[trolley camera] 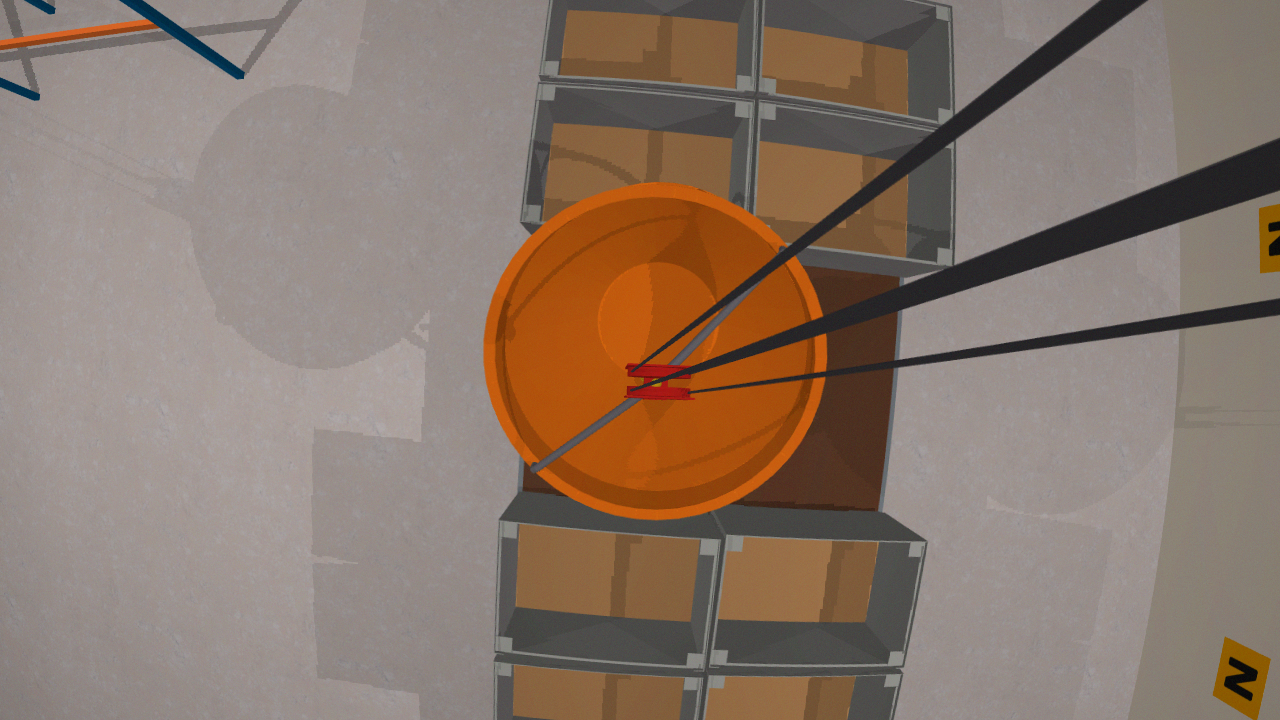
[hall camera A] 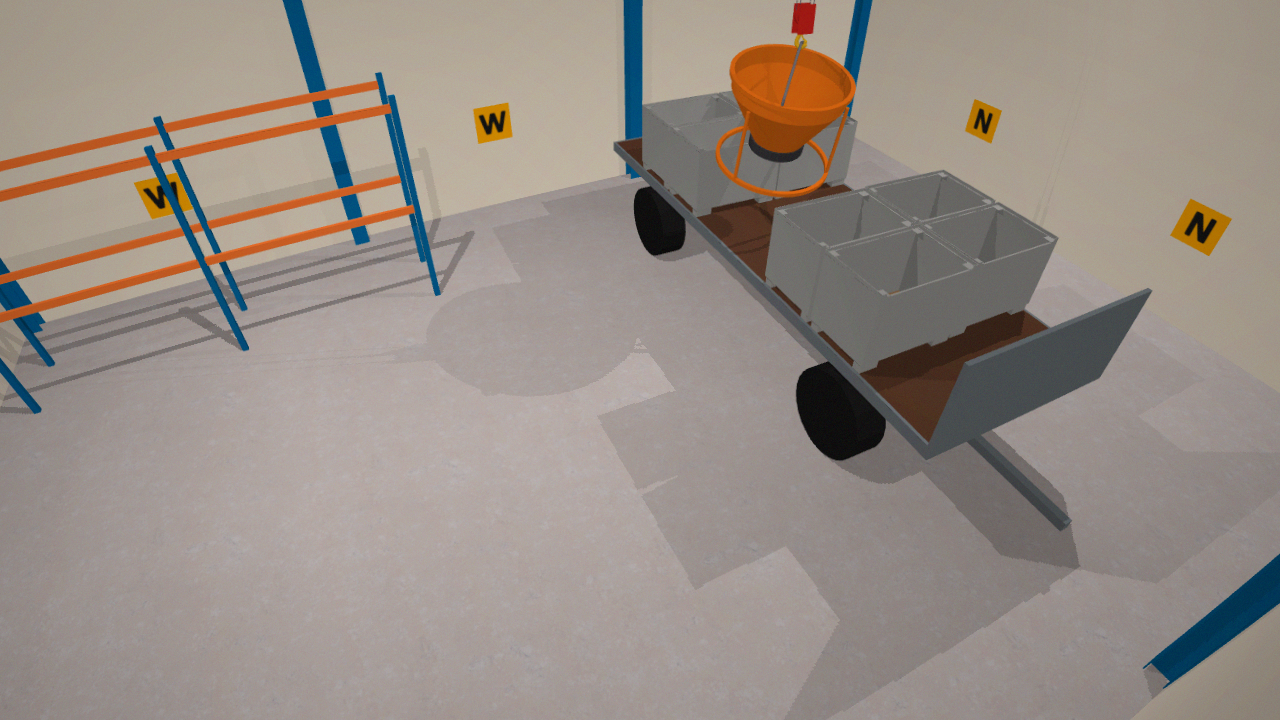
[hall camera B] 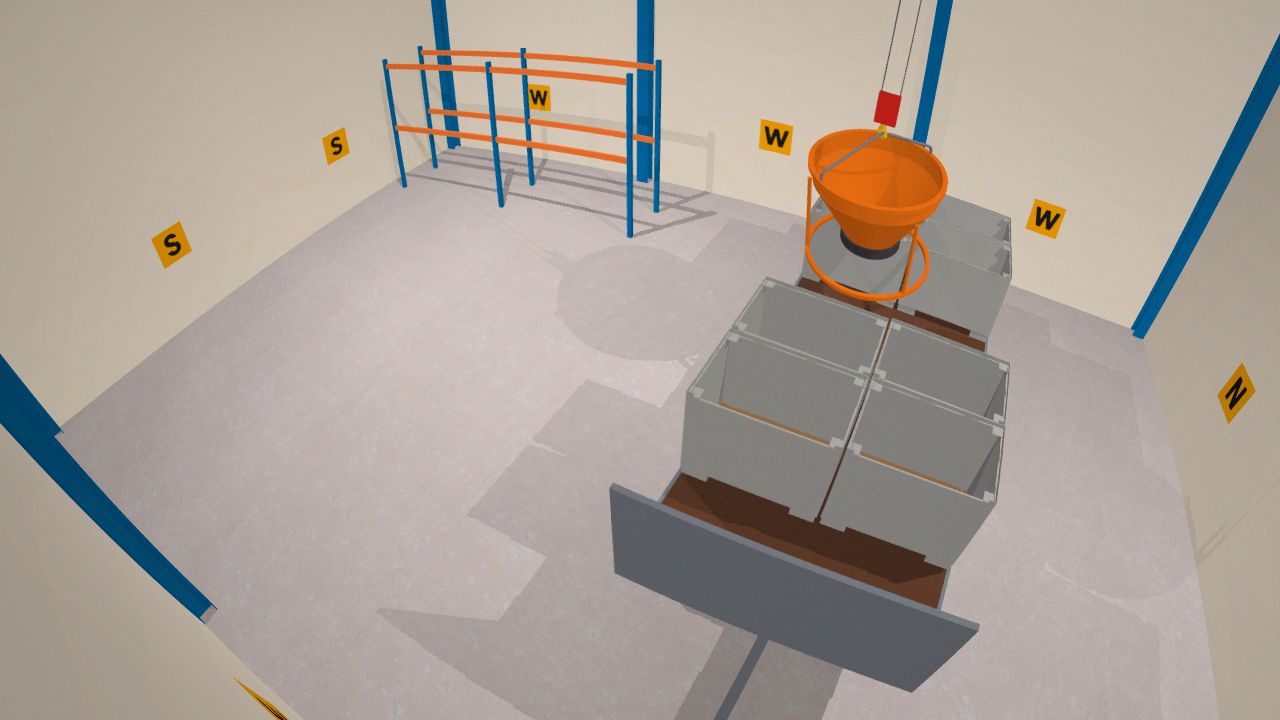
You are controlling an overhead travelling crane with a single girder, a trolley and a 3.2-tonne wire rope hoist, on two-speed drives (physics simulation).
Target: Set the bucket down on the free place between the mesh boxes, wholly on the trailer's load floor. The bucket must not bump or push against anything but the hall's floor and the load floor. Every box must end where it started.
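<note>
The orange bucket (hall camera A: 775,119) (hall camera B: 872,213) (trolley camera: 554,376) hangs by its grey bail, looking slightly tilted. My gripper, the yellow hook (hall camera A: 800,42) (hall camera B: 883,131) under the red block, is shut on the bucket's bail. In the trolley view the bucket overlaps the gap between two groups of grey mesh boxes and covers parts of their facing edges. The near group (hall camera A: 841,291) (hall camera B: 760,447) and far group (hall camera A: 680,161) (hall camera B: 957,291) stand on the trailer. Brown load floor (hall camera A: 738,231) (trolley camera: 854,394) shows between them. The foot ring's clearance from the boxes is hard to tell.
The trailer's grey headboard (hall camera A: 1042,371) (hall camera B: 778,582) stands beyond the near boxes. A rack with blue posts and orange beams (hall camera A: 304,122) (hall camera B: 554,73) stands by the W wall. Blue columns (hall camera A: 633,62) (hall camera B: 935,71) line the walls.
</note>
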